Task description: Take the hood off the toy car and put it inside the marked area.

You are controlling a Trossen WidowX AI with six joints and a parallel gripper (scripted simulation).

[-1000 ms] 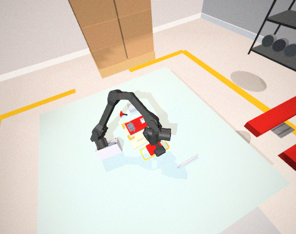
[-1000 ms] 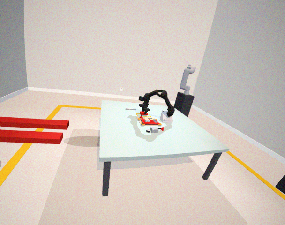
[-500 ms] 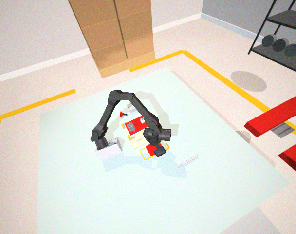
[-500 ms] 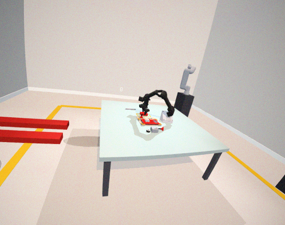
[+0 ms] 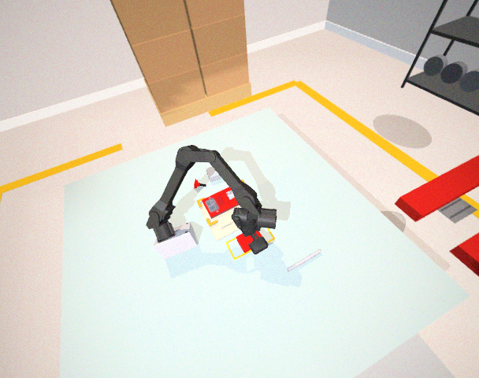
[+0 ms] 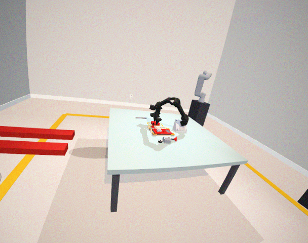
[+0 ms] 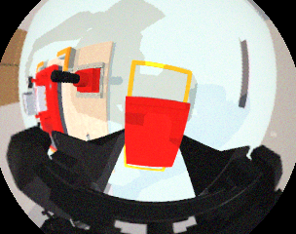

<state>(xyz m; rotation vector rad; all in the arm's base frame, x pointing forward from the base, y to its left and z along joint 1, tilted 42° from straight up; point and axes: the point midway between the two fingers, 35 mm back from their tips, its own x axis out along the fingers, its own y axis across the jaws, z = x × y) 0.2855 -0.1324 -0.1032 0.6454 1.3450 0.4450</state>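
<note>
Right now the red hood is 10 mm above my gripper tip. From my gripper tip the other things lie so: thin grey bar (190 mm to the right, 120 mm ahead).
</note>
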